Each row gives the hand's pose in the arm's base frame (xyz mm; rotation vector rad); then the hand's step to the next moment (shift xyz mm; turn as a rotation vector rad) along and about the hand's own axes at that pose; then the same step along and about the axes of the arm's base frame.
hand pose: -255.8 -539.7 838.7 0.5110 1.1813 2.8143
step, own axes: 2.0 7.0 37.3 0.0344 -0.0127 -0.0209
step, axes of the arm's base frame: 10.6 21.0 29.9 -0.0402 0.0004 -0.0129
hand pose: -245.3 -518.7 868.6 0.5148 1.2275 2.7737
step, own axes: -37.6 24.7 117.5 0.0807 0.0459 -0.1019
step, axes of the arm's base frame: 75.7 59.2 81.2 -0.1059 -0.0878 -0.0081
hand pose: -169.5 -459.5 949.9 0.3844 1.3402 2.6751
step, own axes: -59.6 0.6 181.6 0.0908 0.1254 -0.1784
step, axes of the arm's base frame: 108.1 126.0 94.7 -0.1369 -0.1920 0.0133
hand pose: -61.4 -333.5 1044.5 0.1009 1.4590 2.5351
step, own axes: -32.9 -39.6 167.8 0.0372 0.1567 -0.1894
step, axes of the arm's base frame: 65.8 154.1 52.4 -0.0912 -0.2283 0.0373
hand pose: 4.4 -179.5 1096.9 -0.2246 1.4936 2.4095
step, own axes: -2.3 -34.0 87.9 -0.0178 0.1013 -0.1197
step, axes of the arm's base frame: 15.4 92.3 11.2 -0.0194 -0.1521 0.0372
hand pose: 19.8 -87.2 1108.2 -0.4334 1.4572 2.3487
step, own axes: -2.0 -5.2 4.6 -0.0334 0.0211 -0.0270
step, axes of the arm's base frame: 3.7 6.0 -1.3 0.0227 -0.0373 0.0196
